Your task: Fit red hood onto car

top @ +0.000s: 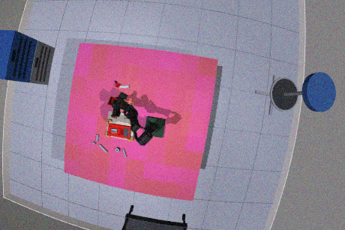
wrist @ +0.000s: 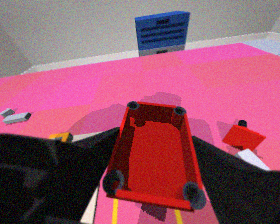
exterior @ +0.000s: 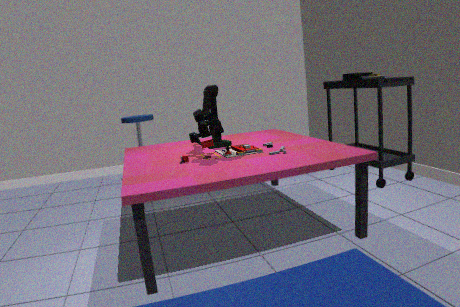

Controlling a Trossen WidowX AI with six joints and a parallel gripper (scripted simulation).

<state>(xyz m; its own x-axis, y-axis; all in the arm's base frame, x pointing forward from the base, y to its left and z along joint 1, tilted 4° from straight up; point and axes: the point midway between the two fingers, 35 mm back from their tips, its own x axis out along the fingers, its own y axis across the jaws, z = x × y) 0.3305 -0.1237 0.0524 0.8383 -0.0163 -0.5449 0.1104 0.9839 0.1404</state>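
My gripper tip is now 1 cm past the red hood and 1 cm above it. The rest, counted from my gripper tip: grey engine block: 3 cm behind, 25 cm to the left, 6 cm below.
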